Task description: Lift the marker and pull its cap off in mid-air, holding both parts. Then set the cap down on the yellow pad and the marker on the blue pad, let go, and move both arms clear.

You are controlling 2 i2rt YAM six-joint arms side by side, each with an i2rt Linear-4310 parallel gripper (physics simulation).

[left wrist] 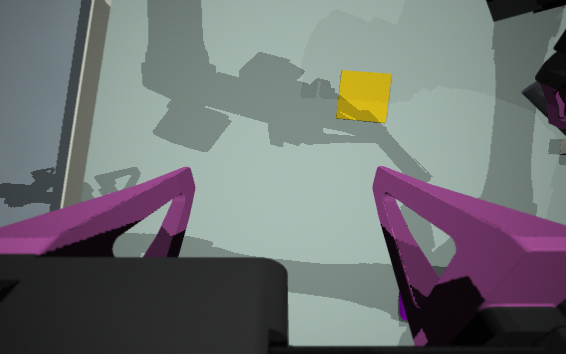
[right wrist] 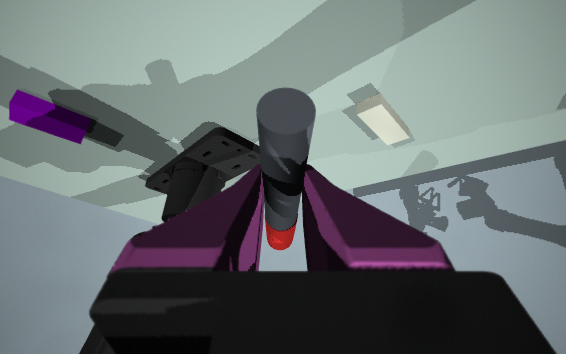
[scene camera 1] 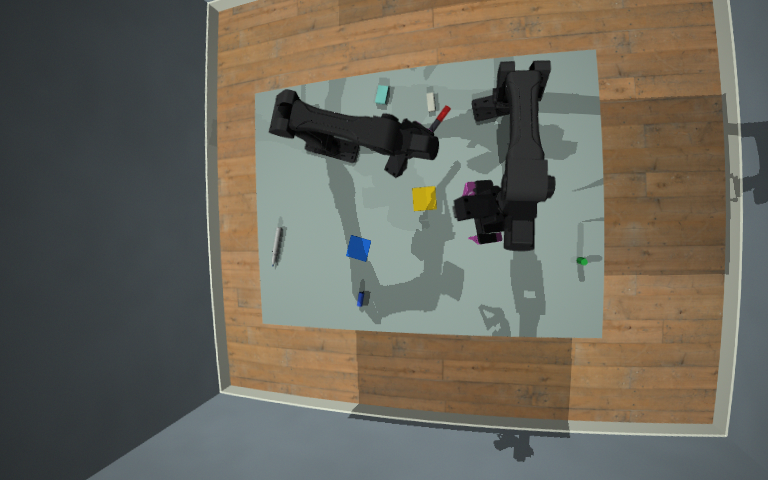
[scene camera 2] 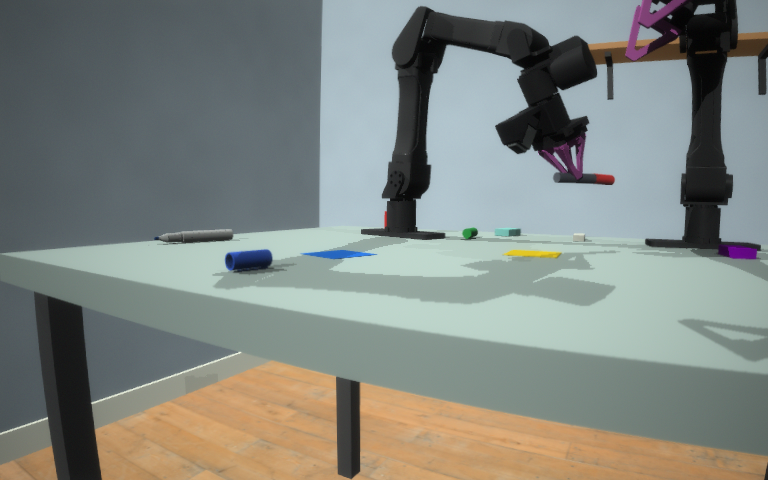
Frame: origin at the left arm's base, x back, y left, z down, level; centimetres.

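Where they show: left gripper, between the fingertips: (left wrist: 283,176) (scene camera 2: 635,43); right gripper, between the fingertips: (left wrist: 563,119) (right wrist: 283,176) (scene camera 1: 429,133) (scene camera 2: 575,178); left arm's base, origin of its link: (right wrist: 200,167) (scene camera 1: 504,104) (scene camera 2: 700,247); right arm's base, origin of its link: (scene camera 1: 332,147) (scene camera 2: 401,235).
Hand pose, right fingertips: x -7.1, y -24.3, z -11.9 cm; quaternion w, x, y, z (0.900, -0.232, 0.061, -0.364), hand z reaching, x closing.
Observation:
Each offset is from my right fingertips to the top centre of the thing.
The marker has a dark grey body {dx +1.5, dy +1.7, dz -1.1 cm} (scene camera 1: 435,123) (scene camera 2: 566,178) (left wrist: 534,98) (right wrist: 286,135) and a red cap {dx +4.7, dy +5.1, dz -1.2 cm} (scene camera 1: 443,113) (scene camera 2: 604,179) (right wrist: 280,239) seated on its end. My right gripper (scene camera 2: 578,176) (right wrist: 283,176) is shut on the body and holds the marker roughly level in the air above the table. My left gripper (left wrist: 283,176) is open and empty; it hangs high, to the right of the yellow pad {dx -17.5, dy -6.5, dz +11.9 cm} (scene camera 1: 424,198) (scene camera 2: 532,254) (left wrist: 364,96) in scene camera 1. The blue pad {dx -29.8, dy -32.1, dz +11.9 cm} (scene camera 1: 358,247) (scene camera 2: 339,254) lies flat and bare.
Loose on the table lie a grey pen {dx -23.9, dy -64.0, dz +10.0 cm} (scene camera 1: 277,246) (scene camera 2: 198,235), a blue tube {dx -47.3, dy -34.3, dz +9.9 cm} (scene camera 1: 360,298) (scene camera 2: 249,259), a teal block {dx +20.2, dy -13.8, dz +10.4 cm} (scene camera 1: 382,94) (scene camera 2: 507,232), a white block {dx +13.3, dy +1.7, dz +10.7 cm} (scene camera 1: 431,101) (scene camera 2: 578,237) (right wrist: 383,122) and a purple block {dx -8.8, dy +25.2, dz +10.4 cm} (scene camera 2: 737,251) (right wrist: 45,115). A green cylinder {dx -45.4, dy +37.8, dz +7.1 cm} (scene camera 1: 582,260) is near the right edge.

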